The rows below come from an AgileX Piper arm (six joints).
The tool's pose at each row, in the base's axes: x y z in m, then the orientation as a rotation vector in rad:
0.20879, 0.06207, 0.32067, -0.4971, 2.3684, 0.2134
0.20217, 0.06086, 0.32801, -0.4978, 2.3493, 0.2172
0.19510, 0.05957, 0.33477, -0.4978, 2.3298, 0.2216
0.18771, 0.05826, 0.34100, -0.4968, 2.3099, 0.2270
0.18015, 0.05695, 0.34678, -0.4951, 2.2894, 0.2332
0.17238, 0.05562, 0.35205, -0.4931, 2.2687, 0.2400
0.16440, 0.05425, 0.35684, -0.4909, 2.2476, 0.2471
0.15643, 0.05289, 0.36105, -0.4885, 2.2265, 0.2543
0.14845, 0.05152, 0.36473, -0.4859, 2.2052, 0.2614
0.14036, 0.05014, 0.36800, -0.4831, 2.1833, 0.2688
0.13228, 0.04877, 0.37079, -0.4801, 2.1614, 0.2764
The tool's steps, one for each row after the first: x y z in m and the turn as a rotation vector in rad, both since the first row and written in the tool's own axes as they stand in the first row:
-0.00003, 0.00172, -0.00981, -0.0014, -0.0186, -0.0035
0.00066, 0.00354, -0.01948, -0.0030, -0.0377, -0.0064
0.00193, 0.00546, -0.02896, -0.0051, -0.0576, -0.0084
0.00361, 0.00744, -0.03821, -0.0075, -0.0782, -0.0099
0.00579, 0.00949, -0.04721, -0.0104, -0.0991, -0.0110
0.00844, 0.01157, -0.05599, -0.0134, -0.1204, -0.0119
0.01147, 0.01365, -0.06433, -0.0166, -0.1418, -0.0127
0.01486, 0.01572, -0.07229, -0.0196, -0.1634, -0.0134
0.01861, 0.01781, -0.08001, -0.0228, -0.1857, -0.0139
0.02267, 0.01990, -0.08736, -0.0262, -0.2080, -0.0143

